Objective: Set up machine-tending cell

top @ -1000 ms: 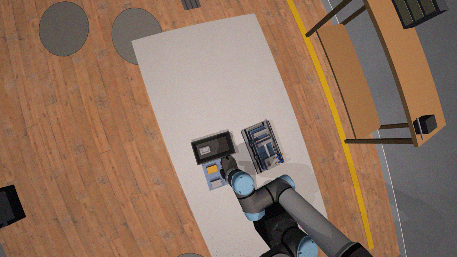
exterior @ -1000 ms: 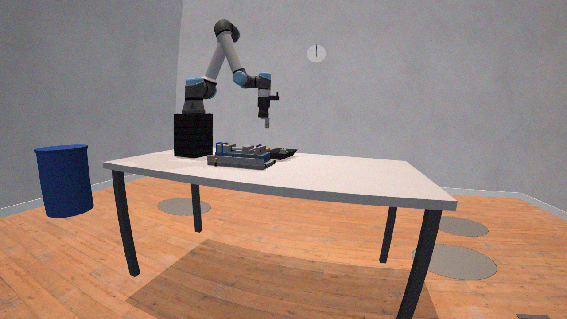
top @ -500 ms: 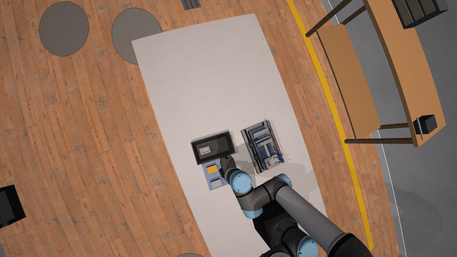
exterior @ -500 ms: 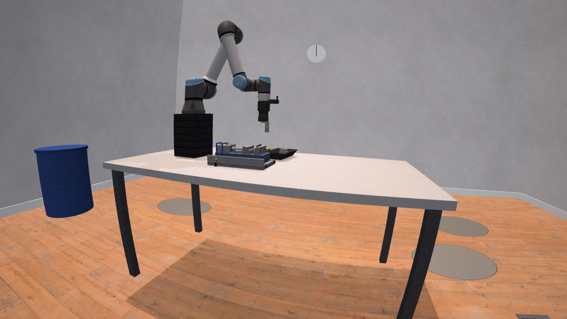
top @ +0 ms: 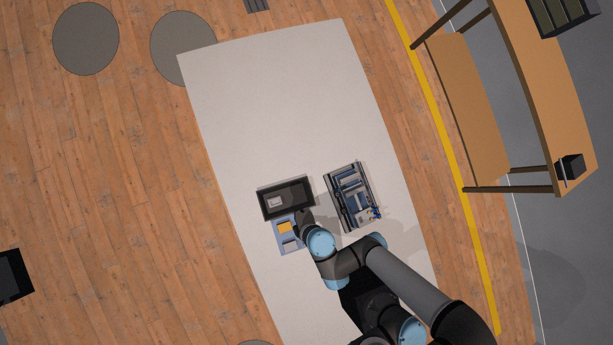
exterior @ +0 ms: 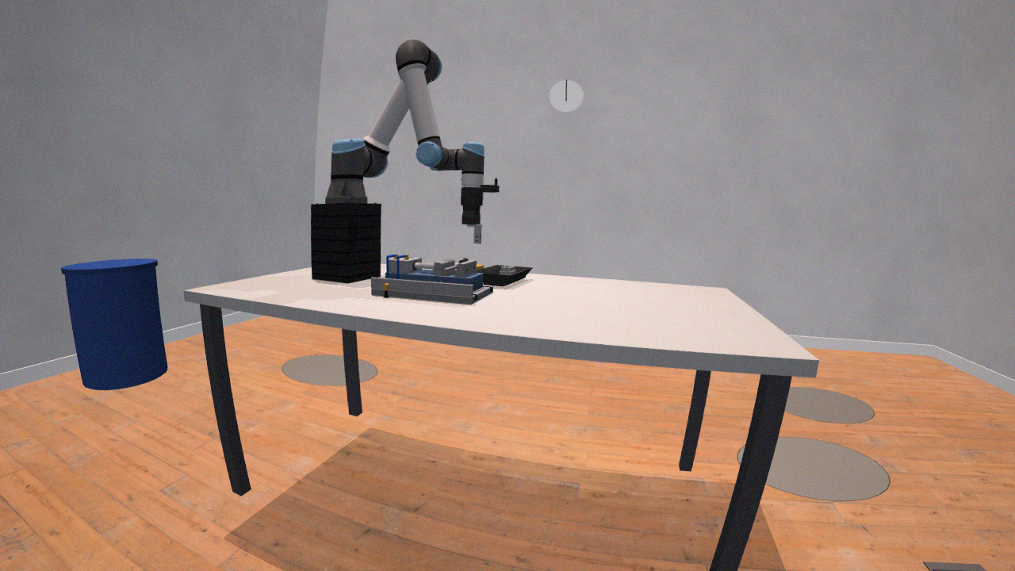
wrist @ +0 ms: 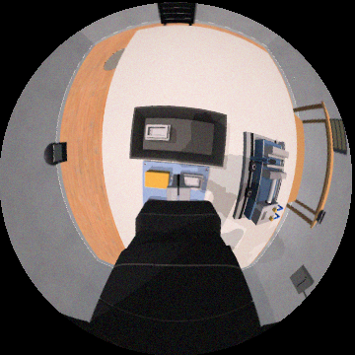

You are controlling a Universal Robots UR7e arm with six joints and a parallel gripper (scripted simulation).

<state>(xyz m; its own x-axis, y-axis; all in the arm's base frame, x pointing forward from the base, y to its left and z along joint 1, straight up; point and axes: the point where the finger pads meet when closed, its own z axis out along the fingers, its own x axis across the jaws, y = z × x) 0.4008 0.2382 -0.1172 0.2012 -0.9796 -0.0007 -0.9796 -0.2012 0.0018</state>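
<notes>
Now: the brass blank 120 mm below my hand, 50 mm to the left of it and 30 mm behind it. Round my hand: vise: 290 mm to the right, 100 mm below, 30 mm ahead.
</notes>
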